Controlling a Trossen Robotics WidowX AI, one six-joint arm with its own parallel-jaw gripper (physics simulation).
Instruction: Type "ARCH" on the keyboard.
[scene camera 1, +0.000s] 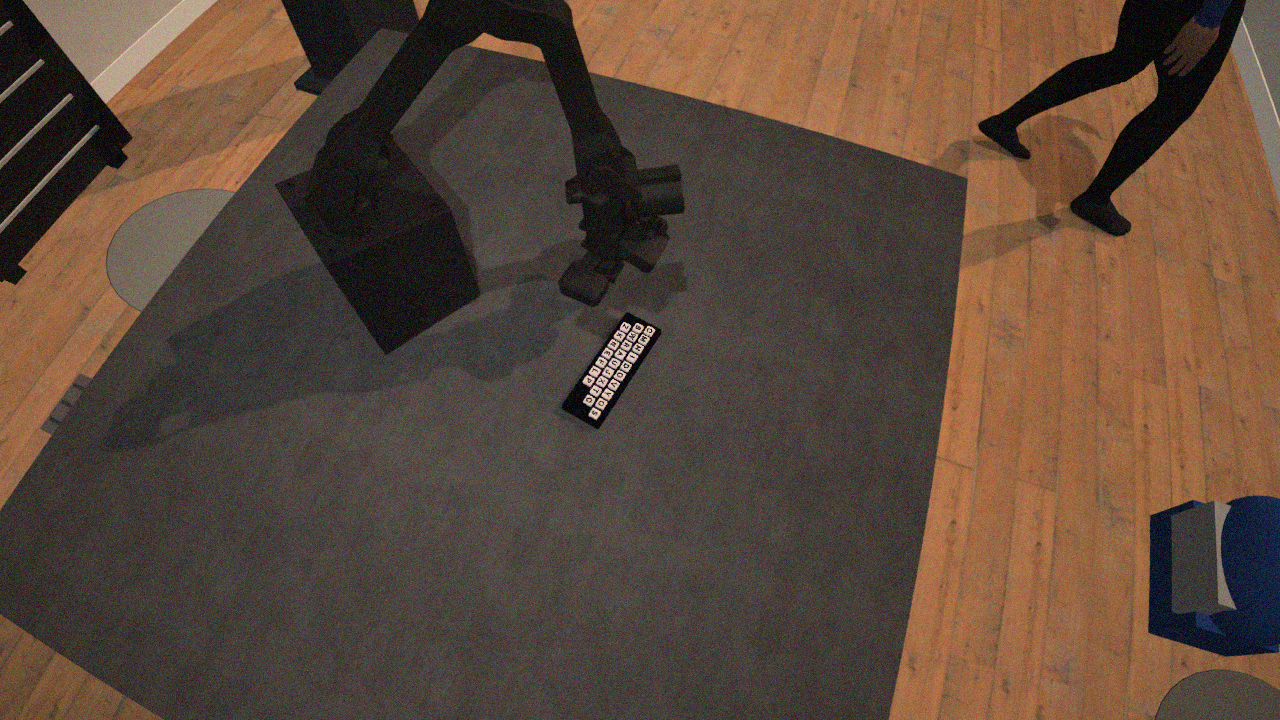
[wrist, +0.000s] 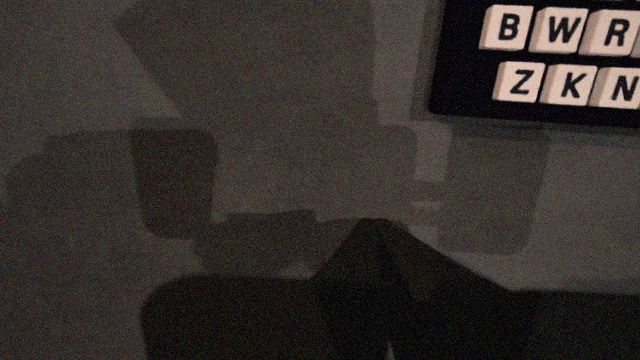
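Where they show: gripper, fingertip midpoint: (scene camera 1: 612, 280) (wrist: 371, 230); arm's base, link origin: (scene camera 1: 348, 222).
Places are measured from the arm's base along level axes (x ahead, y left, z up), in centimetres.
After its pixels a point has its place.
Note:
The black keyboard (scene camera 1: 612, 369) {x 35.3, y 4.9, z -21.0 cm} (wrist: 462, 60) {x 34.8, y 14.2, z -21.6 cm} with white letter keys lies flat, slanted, near the middle of the grey surface in the scene view. In the wrist view one corner of it shows at the upper right, with the B, W, R, Z, K and N keys; the A, C and H keys do not show there. My gripper (scene camera 1: 615, 268) {x 29.1, y 17.7, z -18.9 cm} (wrist: 371, 230) {x 29.1, y 17.7, z -18.9 cm} is shut and empty. In the scene view it is beyond the keyboard's upper end; in the wrist view its dark fingertips are below and left of the keyboard's corner, off the keys.
The arm's black base block (scene camera 1: 407, 282) {x 5.8, y 0.1, z -10.5 cm} stands left of the keyboard on the grey surface (scene camera 1: 760, 402) {x 57.0, y 10.1, z -22.9 cm}. A person's legs (scene camera 1: 1136, 143) are at the upper right, beyond the surface's edge. A blue chair-like object (scene camera 1: 1253, 573) is at the lower right, and a dark drawer unit (scene camera 1: 53, 147) at the upper left.

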